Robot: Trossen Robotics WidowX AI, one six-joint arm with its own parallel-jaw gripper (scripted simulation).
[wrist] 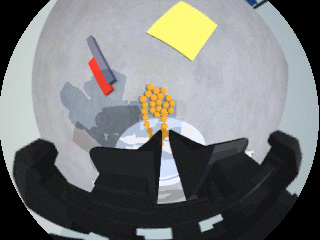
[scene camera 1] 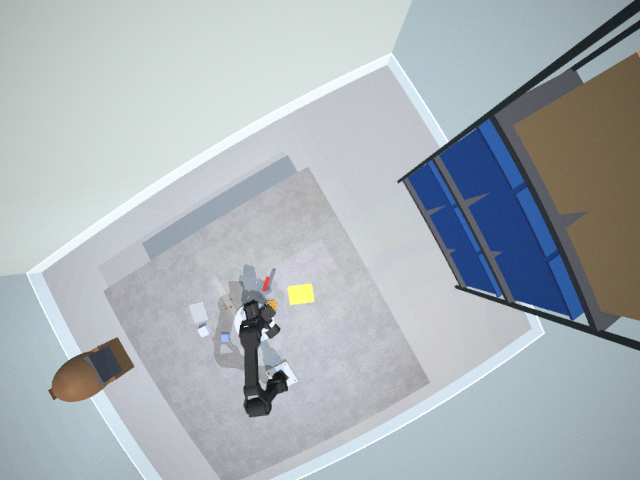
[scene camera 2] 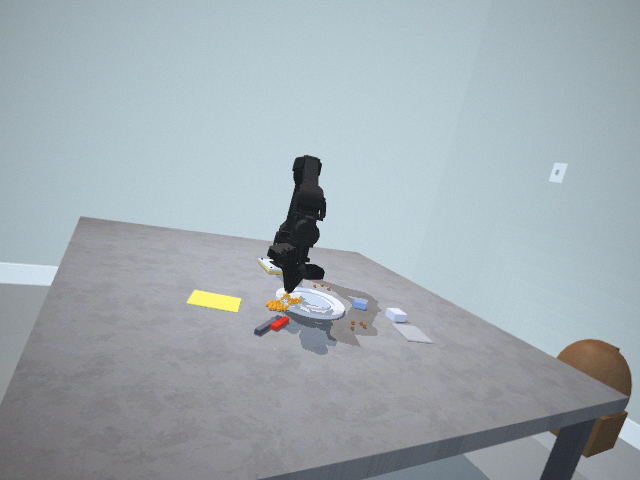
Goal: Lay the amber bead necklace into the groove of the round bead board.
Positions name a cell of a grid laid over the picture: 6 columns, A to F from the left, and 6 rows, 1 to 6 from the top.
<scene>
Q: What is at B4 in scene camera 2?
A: A yellow sheet.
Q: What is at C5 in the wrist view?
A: My gripper.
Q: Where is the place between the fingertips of my gripper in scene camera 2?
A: At C4
</scene>
